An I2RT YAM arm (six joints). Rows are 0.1 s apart.
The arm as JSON. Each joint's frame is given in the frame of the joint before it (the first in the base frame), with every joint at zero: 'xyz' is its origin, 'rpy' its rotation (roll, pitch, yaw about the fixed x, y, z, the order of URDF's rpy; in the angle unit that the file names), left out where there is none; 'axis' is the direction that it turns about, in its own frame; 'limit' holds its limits. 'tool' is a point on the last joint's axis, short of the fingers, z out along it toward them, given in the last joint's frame.
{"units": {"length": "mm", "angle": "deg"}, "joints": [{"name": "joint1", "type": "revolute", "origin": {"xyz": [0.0, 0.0, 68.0]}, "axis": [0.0, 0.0, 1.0], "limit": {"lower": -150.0, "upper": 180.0}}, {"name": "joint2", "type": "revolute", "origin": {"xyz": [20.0, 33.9, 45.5]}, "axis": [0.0, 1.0, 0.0], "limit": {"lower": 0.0, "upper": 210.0}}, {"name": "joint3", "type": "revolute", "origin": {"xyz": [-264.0, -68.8, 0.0]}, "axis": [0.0, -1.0, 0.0], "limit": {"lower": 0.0, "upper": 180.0}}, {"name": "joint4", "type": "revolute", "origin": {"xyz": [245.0, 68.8, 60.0]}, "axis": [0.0, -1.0, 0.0], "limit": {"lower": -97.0, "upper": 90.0}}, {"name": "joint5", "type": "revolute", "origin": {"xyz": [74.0, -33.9, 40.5]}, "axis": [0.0, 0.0, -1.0], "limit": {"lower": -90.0, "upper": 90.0}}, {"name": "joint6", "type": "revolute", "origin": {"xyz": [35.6, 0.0, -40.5]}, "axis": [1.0, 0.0, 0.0], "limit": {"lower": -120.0, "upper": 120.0}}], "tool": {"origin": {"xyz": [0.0, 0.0, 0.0], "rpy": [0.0, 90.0, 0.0]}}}
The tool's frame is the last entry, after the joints.
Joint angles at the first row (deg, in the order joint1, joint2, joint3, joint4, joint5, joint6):
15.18, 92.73, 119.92, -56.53, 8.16, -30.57
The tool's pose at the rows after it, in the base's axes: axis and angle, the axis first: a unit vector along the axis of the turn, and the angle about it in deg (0 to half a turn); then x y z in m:
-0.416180 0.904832 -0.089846 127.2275 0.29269 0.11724 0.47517
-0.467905 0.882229 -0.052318 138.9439 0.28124 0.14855 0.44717
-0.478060 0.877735 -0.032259 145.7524 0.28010 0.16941 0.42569
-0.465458 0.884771 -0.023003 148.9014 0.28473 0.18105 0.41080
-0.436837 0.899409 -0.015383 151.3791 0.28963 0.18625 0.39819
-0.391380 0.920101 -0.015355 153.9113 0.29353 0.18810 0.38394
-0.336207 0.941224 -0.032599 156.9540 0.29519 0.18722 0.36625
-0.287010 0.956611 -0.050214 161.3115 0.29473 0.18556 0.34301
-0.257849 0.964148 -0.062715 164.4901 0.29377 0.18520 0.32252
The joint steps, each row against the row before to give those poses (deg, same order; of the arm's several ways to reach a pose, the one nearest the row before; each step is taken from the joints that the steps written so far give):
7.39, 0.57, -0.04, -6.63, -1.61, 0.44
5.90, 2.29, -0.62, -9.35, -0.94, 0.61
3.26, 2.49, -0.83, -3.74, -0.46, 2.52
1.26, 1.95, -0.79, -0.54, 0.00, 3.08
0.29, 1.31, -1.07, -0.20, 0.02, 4.08
0.00, 0.70, -2.18, 0.11, 0.96, 5.64
0.00, 0.19, -3.50, -0.07, 2.67, 6.47
0.00, 0.20, -4.63, -0.39, 1.86, 6.06
0.13, 0.22, -4.15, 0.52, 0.94, 3.85

